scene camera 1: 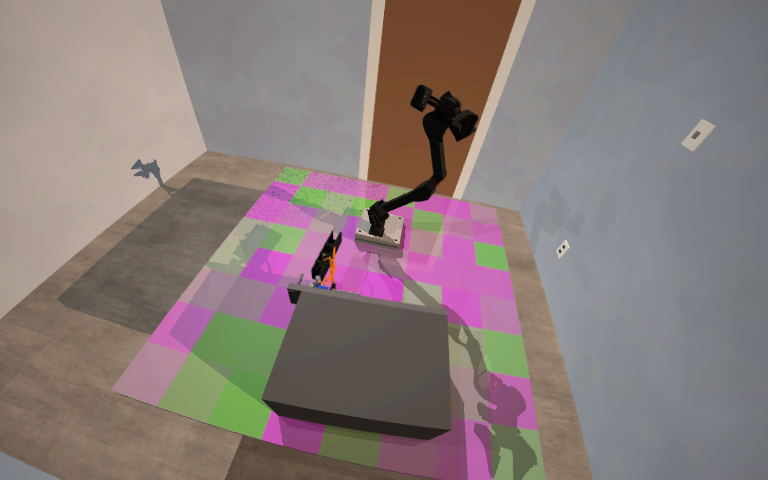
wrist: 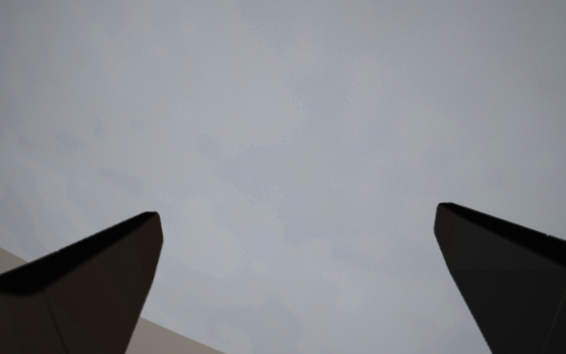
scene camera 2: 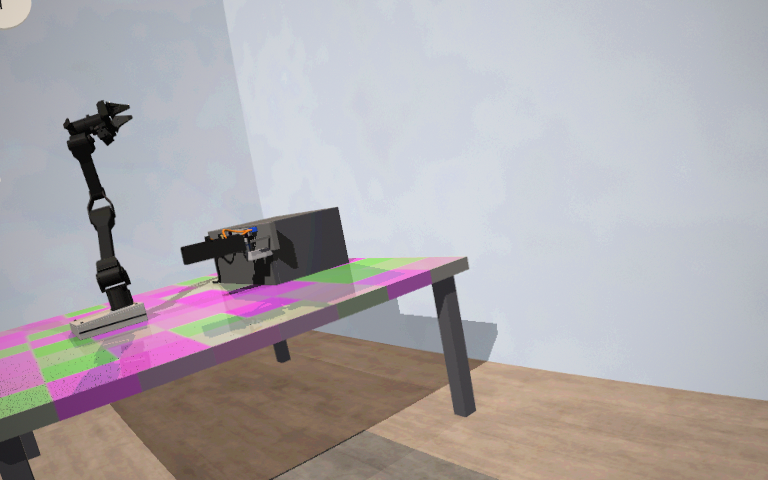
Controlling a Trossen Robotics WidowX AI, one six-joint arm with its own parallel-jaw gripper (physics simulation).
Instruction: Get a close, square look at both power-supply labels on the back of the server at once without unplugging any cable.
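Frame: origin at the arm's base, x ahead, y left, z up, level; millimetres.
Seen in the pictures: gripper, fingertip midpoint: (scene camera 1: 436, 113) (wrist: 299, 222) (scene camera 2: 131, 111); arm's base at its link origin: (scene camera 1: 376, 230) (scene camera 2: 122, 307).
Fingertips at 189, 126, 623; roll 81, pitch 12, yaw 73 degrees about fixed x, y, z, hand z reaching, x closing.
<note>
Offsets run from my fingertips to a thing's top centre, as dx, dy, dz. "spot": to the spot under its first point.
The server (scene camera 1: 362, 362) (scene camera 2: 310, 246) is a large dark grey box on the table. Its cabled end faces the arm's base. A long black bar @(+113, -257, -465) (scene camera 1: 320, 267) (scene camera 2: 198, 251) sticks out from that end, with orange cables @(spot: +135, -226, -494) (scene camera 1: 333, 260) (scene camera 2: 240, 231) and blue connectors @(spot: +263, -216, -471) (scene camera 1: 323, 287) (scene camera 2: 253, 229) beside it. The power-supply labels cannot be made out in any view. My gripper (scene camera 1: 443, 110) (scene camera 2: 130, 112) (wrist: 299, 222) is open and empty, high above the table and well apart from the server. In the wrist view its fingers stand wide apart before a pale wall.
The chequered pink and green table (scene camera 1: 237, 345) (scene camera 2: 362, 302) carries the arm's light base plate (scene camera 1: 365, 240) (scene camera 2: 110, 323), close to the server's cabled end. A brown door (scene camera 1: 419, 73) stands behind the arm. Walls rise around the table.
</note>
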